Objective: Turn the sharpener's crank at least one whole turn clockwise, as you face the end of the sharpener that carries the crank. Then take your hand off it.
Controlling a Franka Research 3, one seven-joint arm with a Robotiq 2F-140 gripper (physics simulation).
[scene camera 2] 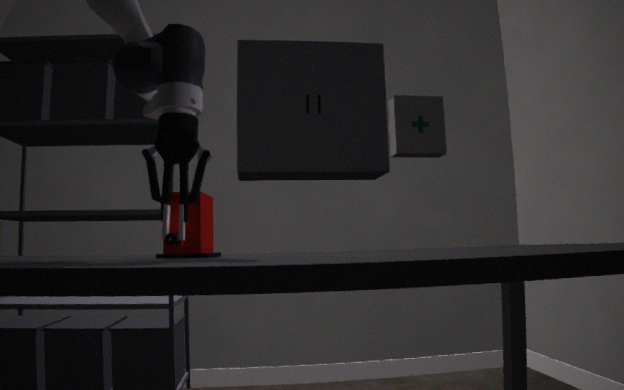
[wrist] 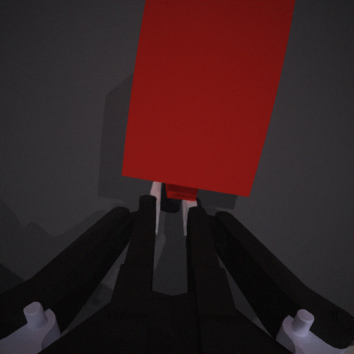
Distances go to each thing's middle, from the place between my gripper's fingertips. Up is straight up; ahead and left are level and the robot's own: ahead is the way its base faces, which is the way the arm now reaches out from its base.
Labels:
Now: hand 70 mm to the right of the red sharpener [wrist: 203, 89], 30 mm below it and 30 mm short of it.

